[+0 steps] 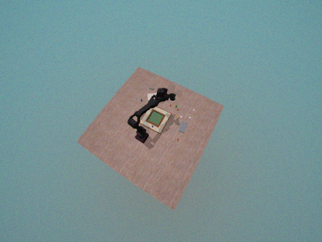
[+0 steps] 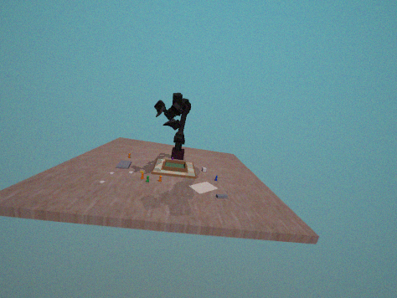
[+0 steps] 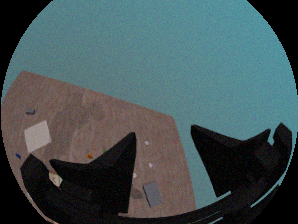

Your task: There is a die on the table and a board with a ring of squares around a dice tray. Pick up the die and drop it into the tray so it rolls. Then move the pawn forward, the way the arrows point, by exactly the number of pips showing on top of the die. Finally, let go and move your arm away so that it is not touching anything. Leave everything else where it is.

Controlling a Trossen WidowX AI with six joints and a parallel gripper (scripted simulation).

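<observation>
Right now the white die is 25 cm behind my gripper tip, 30 cm to the left of it and 32 cm below it. Round my gripper tip: green pawn: 7 cm ahead, 1 cm to the right, 32 cm below; grey pad: 10 cm behind, 23 cm to the right, 33 cm below; green dice tray: 20 cm behind, 9 cm to the left, 33 cm below.
</observation>
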